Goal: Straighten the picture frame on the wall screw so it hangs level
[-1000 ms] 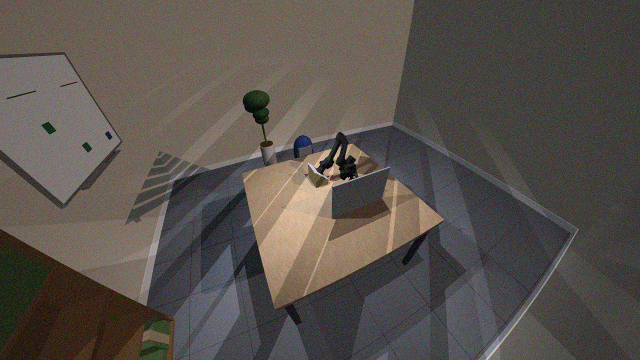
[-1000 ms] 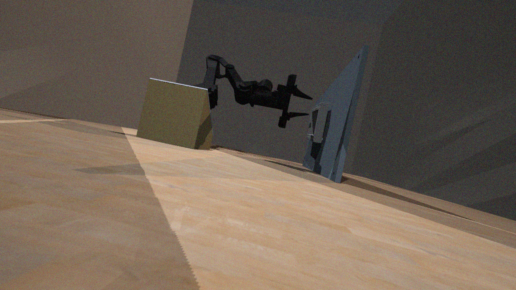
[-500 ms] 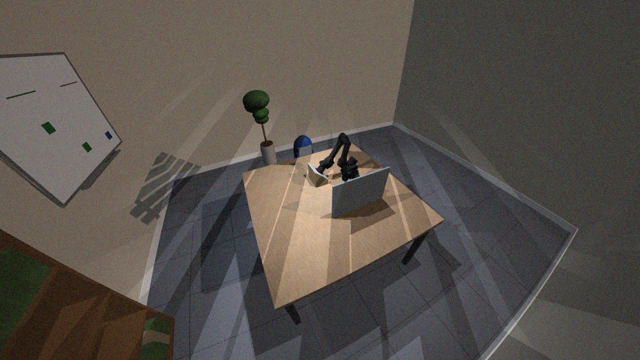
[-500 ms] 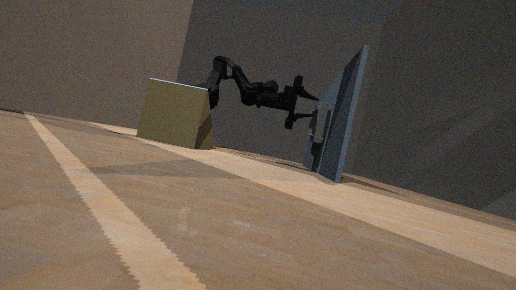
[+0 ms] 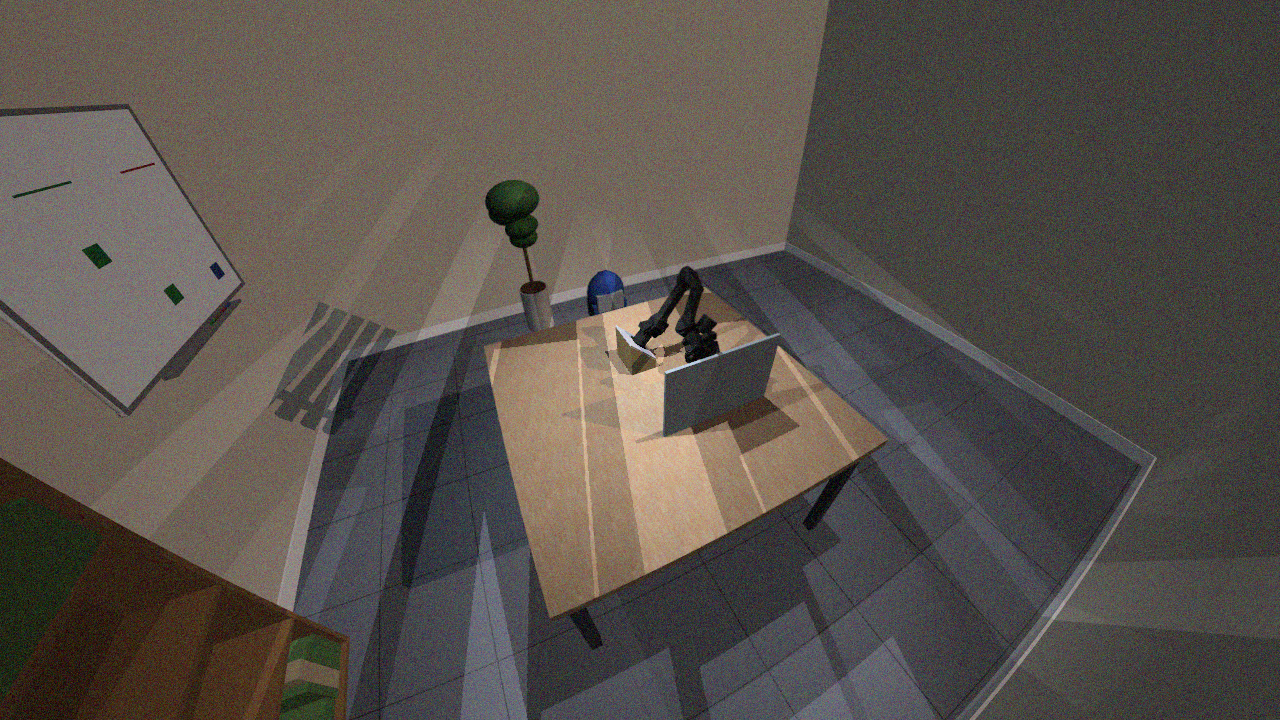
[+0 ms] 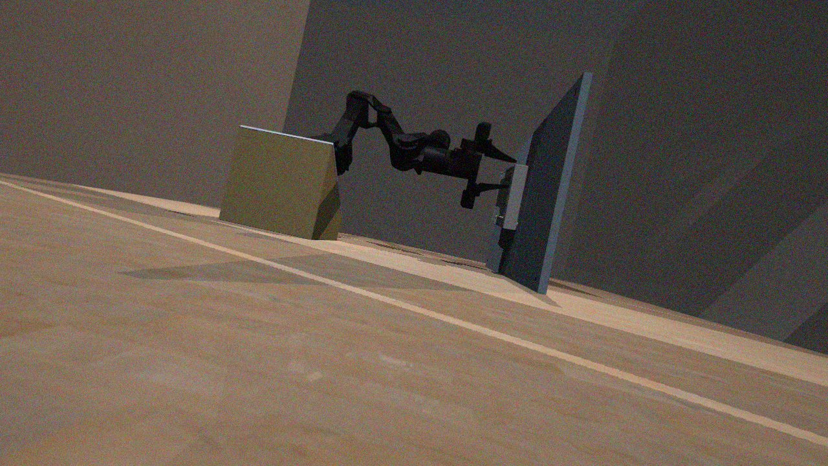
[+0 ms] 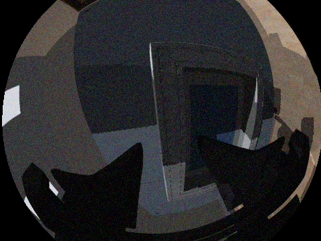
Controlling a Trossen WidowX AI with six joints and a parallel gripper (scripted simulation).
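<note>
My gripper tip is now 5 cm above the picture frame, 1 cm to the right of it and 1 cm short of it. Also, from my gripper tip: wall panel: 7 cm below, 2 cm ahead, 1 cm to the right.
</note>
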